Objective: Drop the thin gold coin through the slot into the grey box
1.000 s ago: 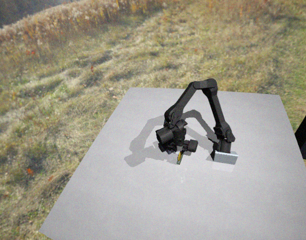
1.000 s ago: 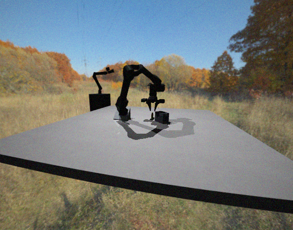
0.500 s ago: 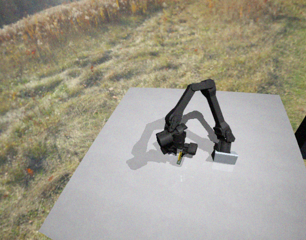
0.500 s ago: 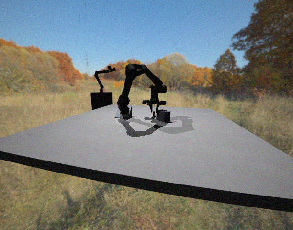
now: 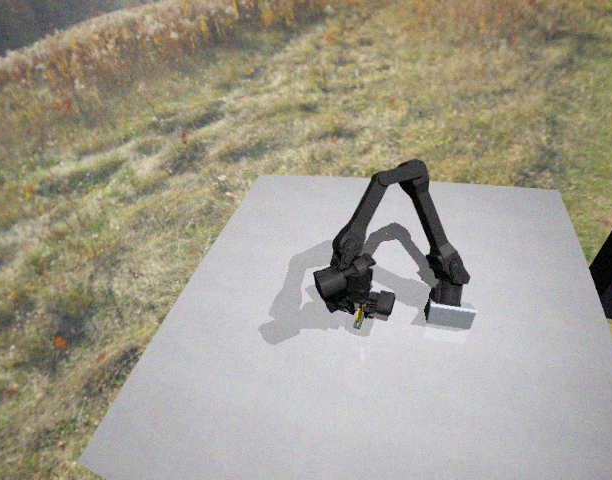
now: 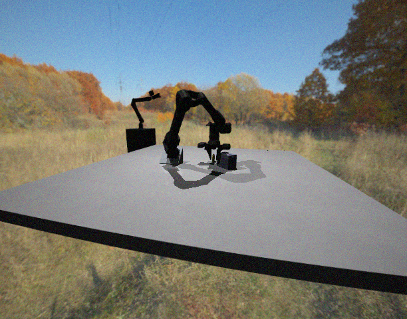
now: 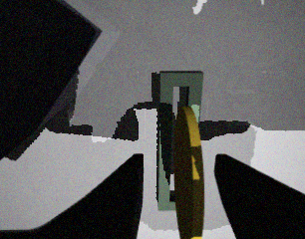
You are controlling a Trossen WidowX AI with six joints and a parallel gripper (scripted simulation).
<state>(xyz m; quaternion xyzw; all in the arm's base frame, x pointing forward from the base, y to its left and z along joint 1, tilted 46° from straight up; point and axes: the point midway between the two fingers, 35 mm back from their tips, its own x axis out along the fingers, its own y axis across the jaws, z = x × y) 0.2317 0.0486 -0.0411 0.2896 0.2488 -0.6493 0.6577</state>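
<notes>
The gold coin is 1 cm above my gripper tip.
</notes>
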